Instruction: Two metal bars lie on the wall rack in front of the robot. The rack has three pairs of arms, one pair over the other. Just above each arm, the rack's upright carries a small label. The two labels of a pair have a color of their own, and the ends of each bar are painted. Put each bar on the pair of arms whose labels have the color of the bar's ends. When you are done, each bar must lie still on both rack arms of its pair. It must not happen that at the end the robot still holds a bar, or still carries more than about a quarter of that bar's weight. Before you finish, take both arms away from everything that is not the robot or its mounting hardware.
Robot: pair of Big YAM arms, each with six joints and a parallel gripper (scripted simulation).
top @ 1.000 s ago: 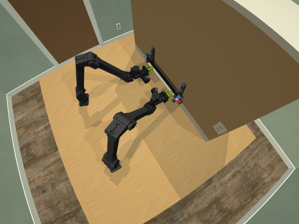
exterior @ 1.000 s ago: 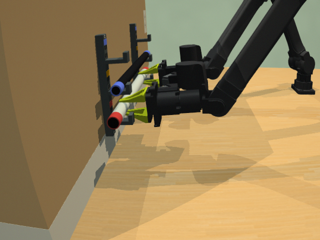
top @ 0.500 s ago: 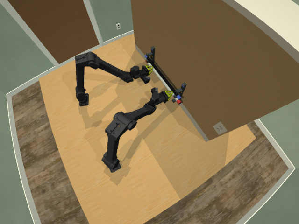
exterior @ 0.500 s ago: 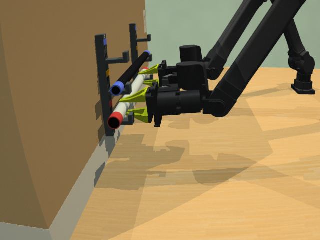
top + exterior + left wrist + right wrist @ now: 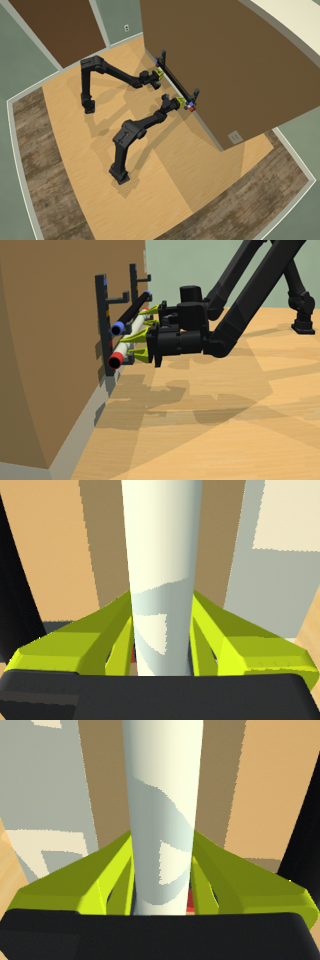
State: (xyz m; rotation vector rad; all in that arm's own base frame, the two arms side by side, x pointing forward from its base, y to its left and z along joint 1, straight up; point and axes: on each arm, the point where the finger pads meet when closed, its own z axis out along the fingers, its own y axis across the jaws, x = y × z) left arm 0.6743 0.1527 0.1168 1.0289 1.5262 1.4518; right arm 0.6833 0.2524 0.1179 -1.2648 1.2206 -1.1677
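Now: right hand 120 mm to the right of the grey baseboard, 80 mm above it and 40 mm short of it. Also, from my right hand: brown wall 330 mm above, 190 mm ahead, 120 mm to the left; then black bar 150 mm to the left, 70 mm above, 10 mm behind.
Now: left hand 10 mm past the black bar, 150 mm to the left of it and 70 mm below it. From my left hand the other things lie so: grey baseboard (40 mm ahead, 180 mm to the right, 80 mm below); then brown wall (190 mm ahead, 180 mm to the right, 330 mm above).
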